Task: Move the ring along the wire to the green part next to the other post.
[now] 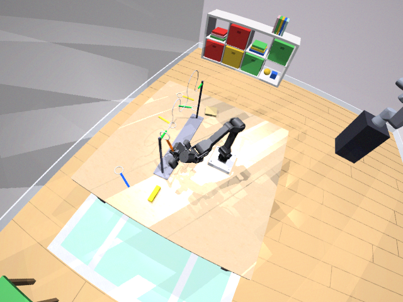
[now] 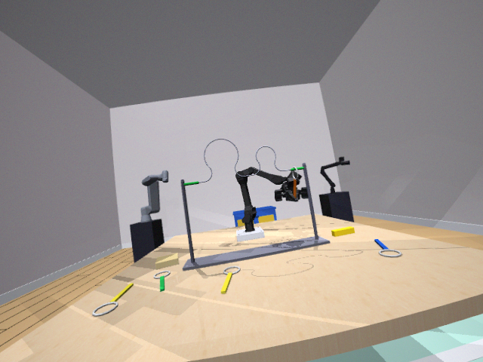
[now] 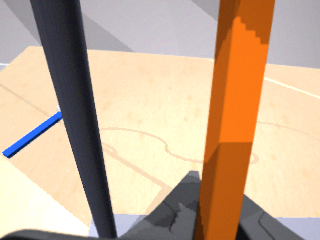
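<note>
Right now the orange-handled ring is 90 mm above my gripper tip and 10 mm ahead of it. Also, from my gripper tip: blue-handled ring: 240 mm ahead, 220 mm to the left, 200 mm below; yellow block: 220 mm to the left, 190 mm below, 20 mm behind; tan block: 670 mm to the right, 190 mm below.
</note>
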